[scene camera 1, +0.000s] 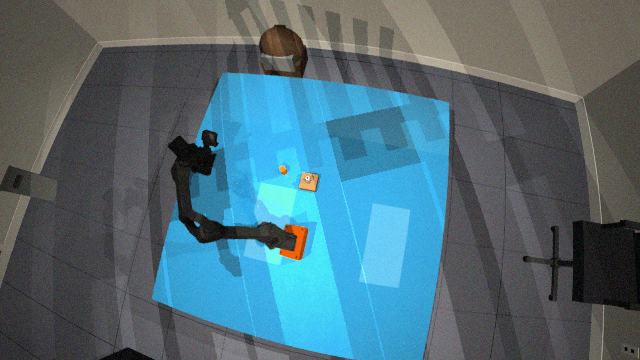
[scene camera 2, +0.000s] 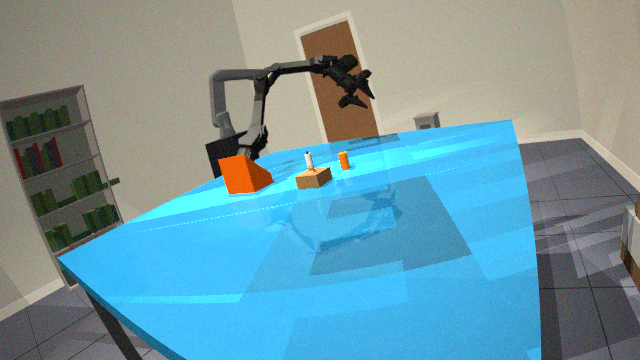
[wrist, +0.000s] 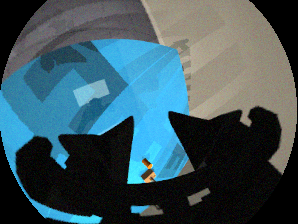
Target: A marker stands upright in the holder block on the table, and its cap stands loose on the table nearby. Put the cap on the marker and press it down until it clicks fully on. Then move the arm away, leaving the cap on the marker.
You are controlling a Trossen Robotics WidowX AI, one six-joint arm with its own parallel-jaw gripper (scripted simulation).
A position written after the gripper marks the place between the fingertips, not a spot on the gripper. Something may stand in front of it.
Observation:
In view: the gripper [scene camera 2: 370,103].
The gripper shows as well in the wrist view [wrist: 151,116].

